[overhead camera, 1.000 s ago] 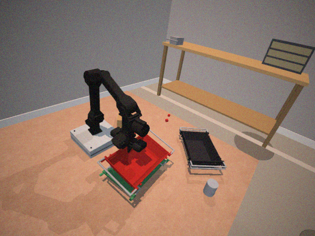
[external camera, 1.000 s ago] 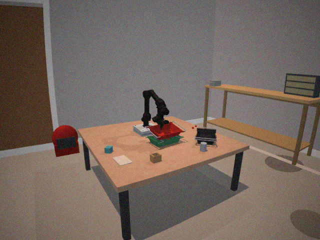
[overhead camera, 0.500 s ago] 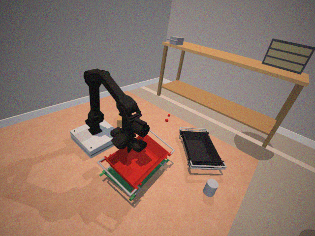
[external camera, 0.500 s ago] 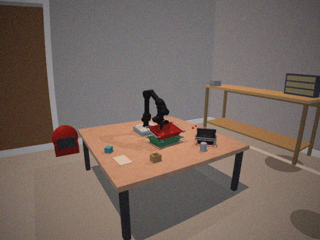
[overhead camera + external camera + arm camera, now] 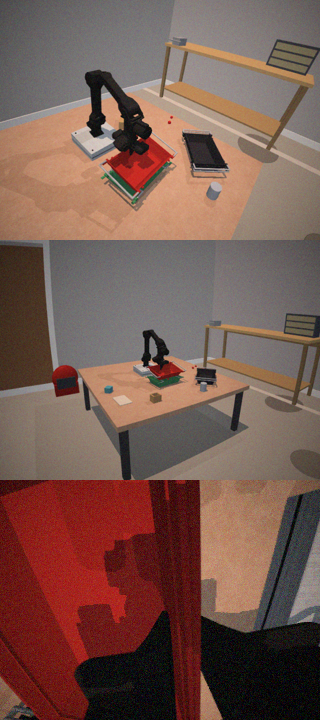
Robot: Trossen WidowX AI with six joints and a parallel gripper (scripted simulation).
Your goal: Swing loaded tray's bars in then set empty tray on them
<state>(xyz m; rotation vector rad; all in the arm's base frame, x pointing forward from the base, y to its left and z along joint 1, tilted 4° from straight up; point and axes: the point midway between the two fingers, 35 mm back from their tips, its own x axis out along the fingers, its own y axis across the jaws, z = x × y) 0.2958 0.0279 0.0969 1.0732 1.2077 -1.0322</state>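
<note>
My gripper tip is 8 cm short of the red tray, 2 cm to the right of it and 1 cm below it. From my gripper tip the other things lie so: grey cylinder: 38 cm ahead, 23 cm to the left, 8 cm below; then tan box: 35 cm behind, 22 cm to the left, 8 cm below; then teal cube: 7 cm ahead, 52 cm to the right, 9 cm below.
</note>
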